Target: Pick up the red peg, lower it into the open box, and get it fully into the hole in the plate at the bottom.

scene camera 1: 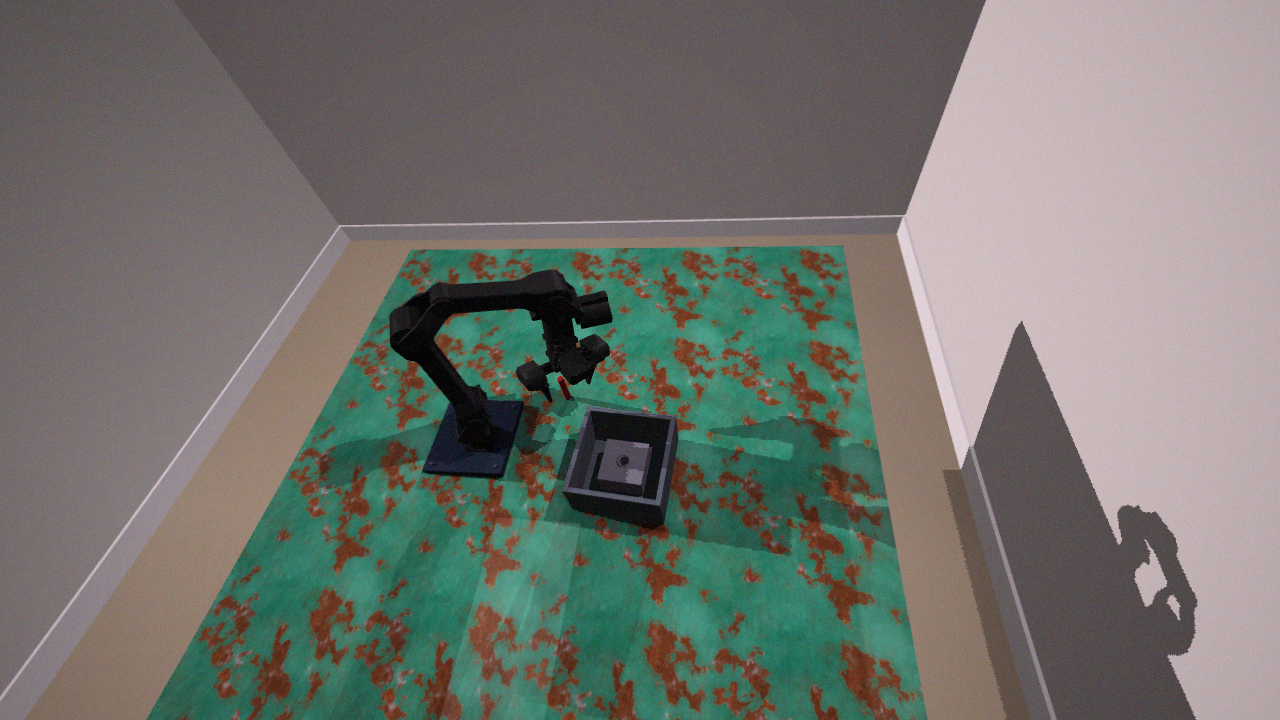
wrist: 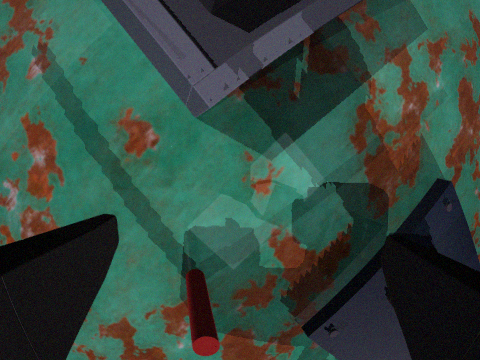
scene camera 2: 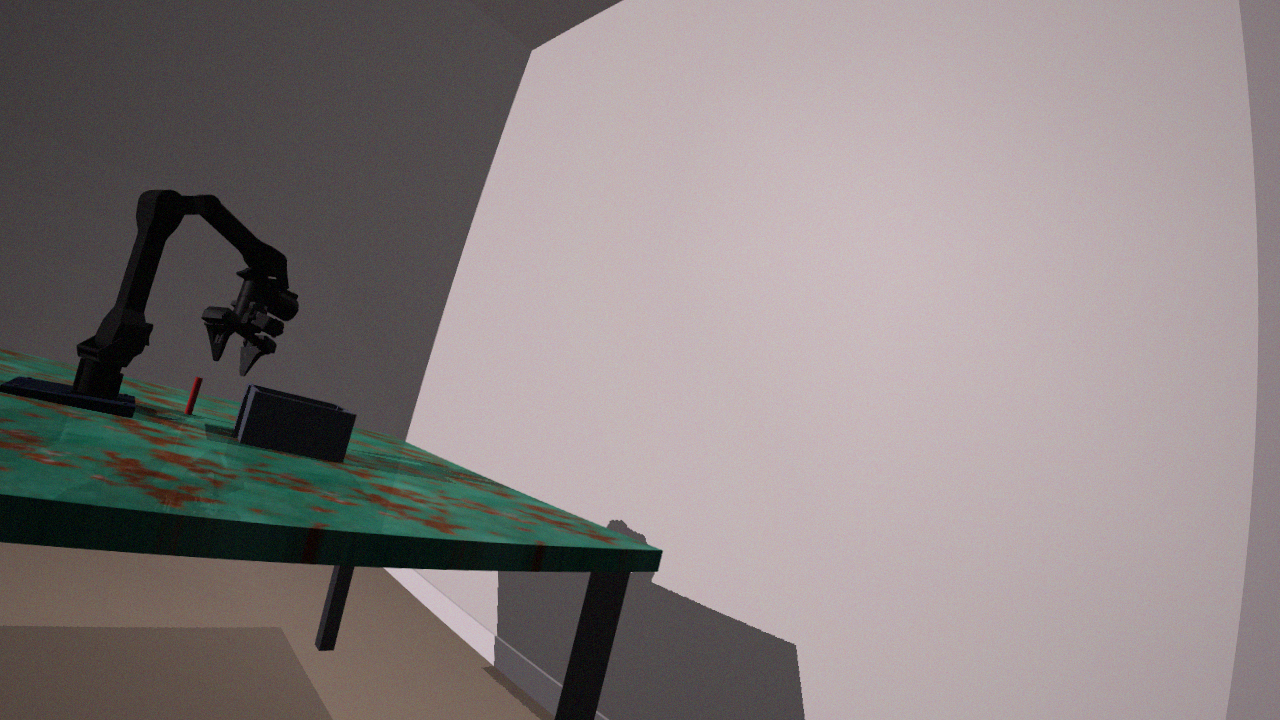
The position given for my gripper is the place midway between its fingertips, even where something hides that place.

Note:
In view: my gripper [scene camera 2: 229, 368], a box [scene camera 1: 581, 488] and a grey plate [scene camera 1: 625, 465].
The box also shows in the wrist view [wrist: 203, 58] and in scene camera 2 [scene camera 2: 267, 418]. My gripper also shows in scene camera 1 [scene camera 1: 569, 392] and in the wrist view [wrist: 253, 242]. Scene camera 2 does not show the grey plate, which is hidden by the box.

